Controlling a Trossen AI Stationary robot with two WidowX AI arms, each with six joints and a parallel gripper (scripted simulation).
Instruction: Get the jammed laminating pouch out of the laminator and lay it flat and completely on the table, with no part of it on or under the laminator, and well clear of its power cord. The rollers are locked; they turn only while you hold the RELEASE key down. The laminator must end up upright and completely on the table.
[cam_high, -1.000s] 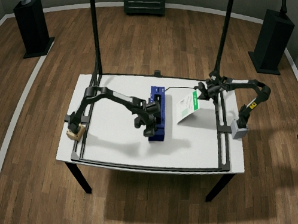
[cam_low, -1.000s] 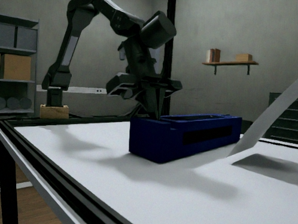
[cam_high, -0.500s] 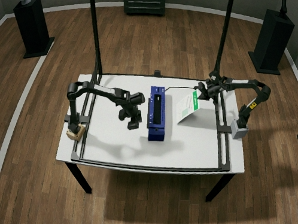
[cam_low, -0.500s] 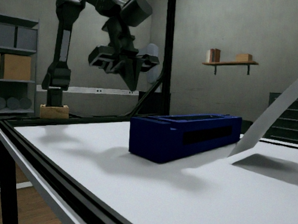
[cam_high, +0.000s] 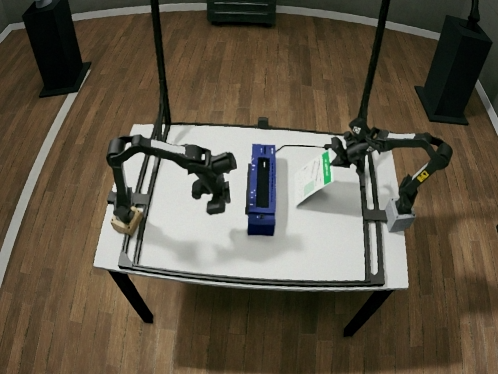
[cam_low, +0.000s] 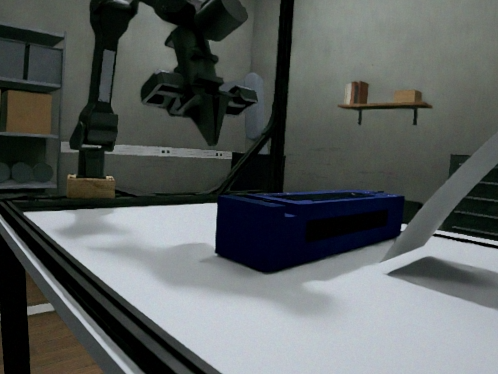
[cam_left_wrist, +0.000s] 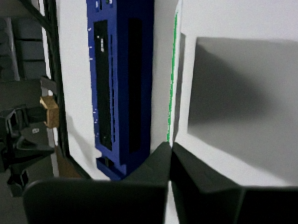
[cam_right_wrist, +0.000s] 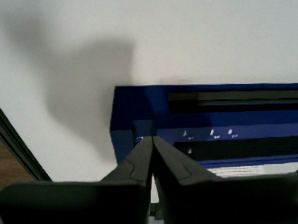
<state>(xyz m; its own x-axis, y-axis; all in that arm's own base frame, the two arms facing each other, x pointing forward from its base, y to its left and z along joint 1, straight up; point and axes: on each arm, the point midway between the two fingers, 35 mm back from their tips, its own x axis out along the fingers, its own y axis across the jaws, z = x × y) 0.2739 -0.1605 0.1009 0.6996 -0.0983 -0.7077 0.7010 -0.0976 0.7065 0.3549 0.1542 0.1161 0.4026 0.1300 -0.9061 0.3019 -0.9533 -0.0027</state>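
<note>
Now: left hand 24 cm past the plug, 5 cm to the right of it and 20 cm above it.
</note>
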